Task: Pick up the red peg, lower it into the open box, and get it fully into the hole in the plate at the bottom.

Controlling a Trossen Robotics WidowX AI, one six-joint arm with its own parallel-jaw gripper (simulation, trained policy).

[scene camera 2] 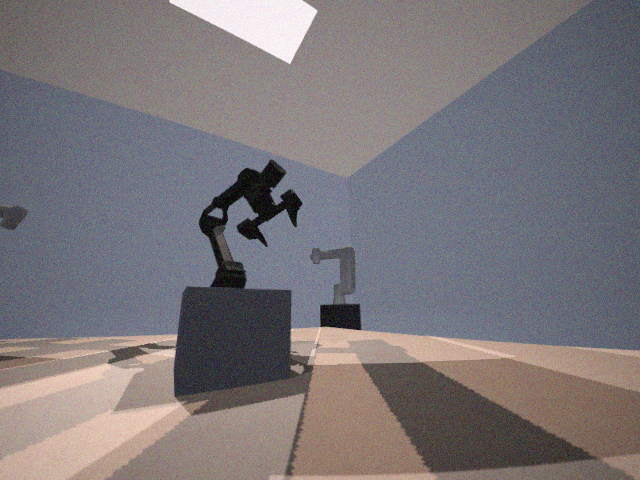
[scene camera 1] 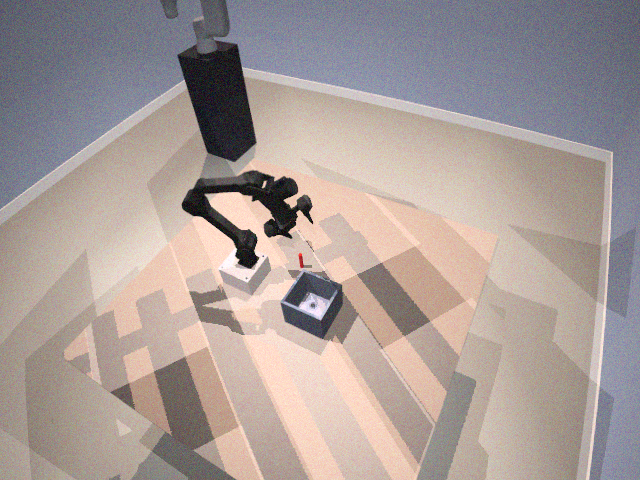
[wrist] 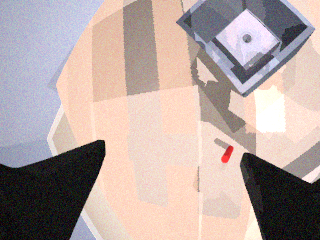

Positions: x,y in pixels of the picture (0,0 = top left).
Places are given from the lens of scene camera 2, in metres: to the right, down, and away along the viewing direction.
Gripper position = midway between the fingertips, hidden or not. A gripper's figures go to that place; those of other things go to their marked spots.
my gripper (scene camera 2: pixel 280 236): -0.10, -0.01, 0.61
blue-grey box (scene camera 2: pixel 228 337): -0.13, 0.14, 0.33
